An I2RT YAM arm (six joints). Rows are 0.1 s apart.
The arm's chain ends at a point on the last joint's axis. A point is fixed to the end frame.
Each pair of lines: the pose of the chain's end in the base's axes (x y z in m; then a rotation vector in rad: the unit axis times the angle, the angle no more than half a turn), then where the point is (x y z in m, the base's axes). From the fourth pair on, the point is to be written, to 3 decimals.
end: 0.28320, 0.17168, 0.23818, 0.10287, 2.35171, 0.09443
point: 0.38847 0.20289 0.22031
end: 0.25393, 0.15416, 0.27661, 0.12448, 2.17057, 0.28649
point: 0.35916 0.18981 0.28224
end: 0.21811, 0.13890, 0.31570, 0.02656, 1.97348, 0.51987
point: 0.31402 0.18608 0.34656
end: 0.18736, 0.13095, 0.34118, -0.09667, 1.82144, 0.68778
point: 0.270 0.188 0.389
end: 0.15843, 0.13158, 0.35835, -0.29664, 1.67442, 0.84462
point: 0.220 0.201 0.420
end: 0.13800, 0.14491, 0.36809, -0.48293, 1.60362, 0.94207
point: 0.182 0.224 0.432
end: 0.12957, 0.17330, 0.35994, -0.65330, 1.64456, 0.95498
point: 0.164 0.263 0.416
